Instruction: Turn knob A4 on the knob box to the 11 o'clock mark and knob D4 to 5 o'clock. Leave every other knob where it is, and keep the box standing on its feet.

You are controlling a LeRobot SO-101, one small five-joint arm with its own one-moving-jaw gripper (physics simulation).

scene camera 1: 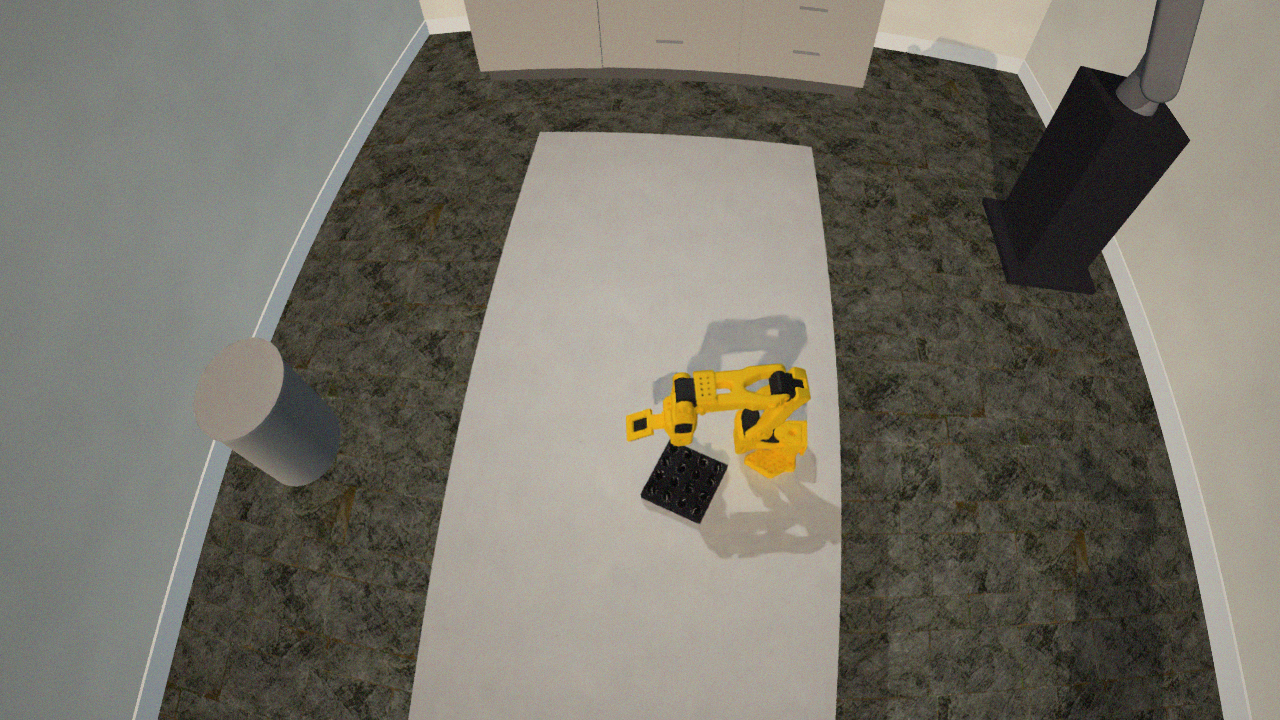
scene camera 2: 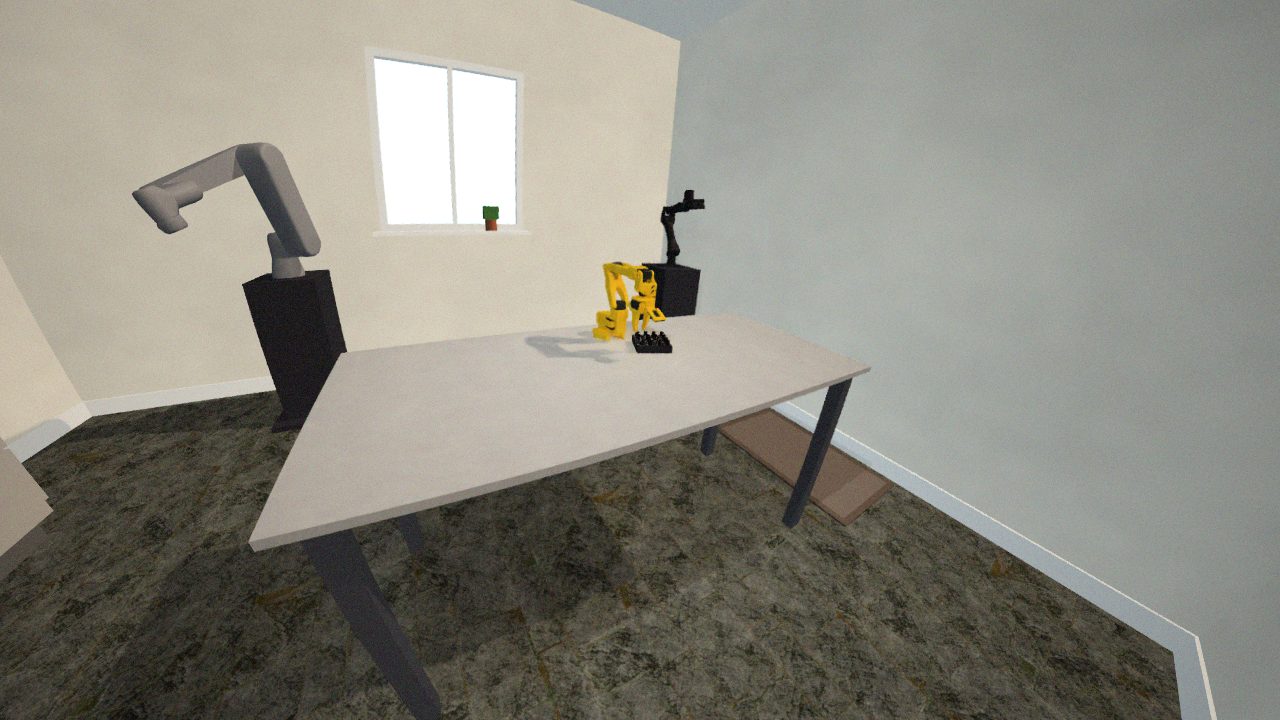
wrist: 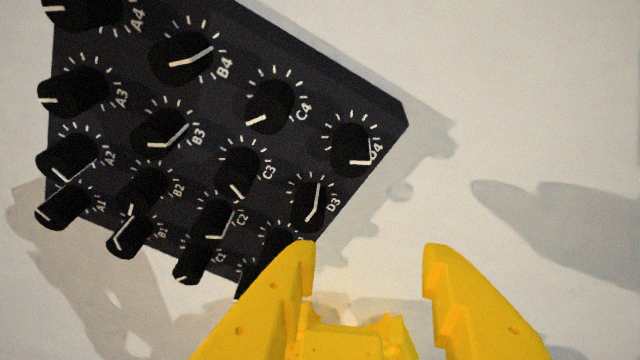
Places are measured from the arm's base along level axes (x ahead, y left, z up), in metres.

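Pixels of known places: end effector, tool point: (scene camera 1: 678,442) (scene camera 2: 642,328) (wrist: 314,261); arm's base, origin of the base link: (scene camera 1: 759,447) (scene camera 2: 611,337) (wrist: 341,329).
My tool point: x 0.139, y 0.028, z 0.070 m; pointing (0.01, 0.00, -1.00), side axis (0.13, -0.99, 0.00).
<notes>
Ahead of a thing's pixels: the offset from my tool point to its top centre. Level surfaces: height alone.
The black knob box @(0.015 m back, 0.046 m left, 0.031 m down) (scene camera 1: 683,481) (scene camera 2: 651,345) (wrist: 325,75) stands on the table with its knobs facing up. In the wrist view, knob A4 @(0.037 m ahead, 0.068 m left, 0.032 m down) (wrist: 92,14) is at the top left, cut by the frame edge, with its white line at its left side. Knob D4 @(0.008 m ahead, 0.006 m right, 0.032 m down) (wrist: 348,145) is near the box's right corner; its white line runs across the lower right of its cap and partway down its side. My gripper (scene camera 2: 648,323) (wrist: 369,246) is open and empty, with a wide gap between its jaws. It hangs beside the box's D side, the left jaw overlapping the D1 and D2 knobs in view.
Knobs C4 @(0.018 m ahead, 0.019 m left, 0.032 m down) (wrist: 270,106), B4 @(0.028 m ahead, 0.043 m left, 0.031 m down) (wrist: 181,57) and D3 @(0.017 m back, 0.004 m left, 0.031 m down) (wrist: 308,205) stand close around the two named knobs. The pale table @(0.069 m down) (scene camera 1: 626,232) (scene camera 2: 501,402) carries the box and my yellow arm. A grey arm (scene camera 2: 281,197) and a black arm (scene camera 2: 671,234) stand on pedestals beyond the table.
</notes>
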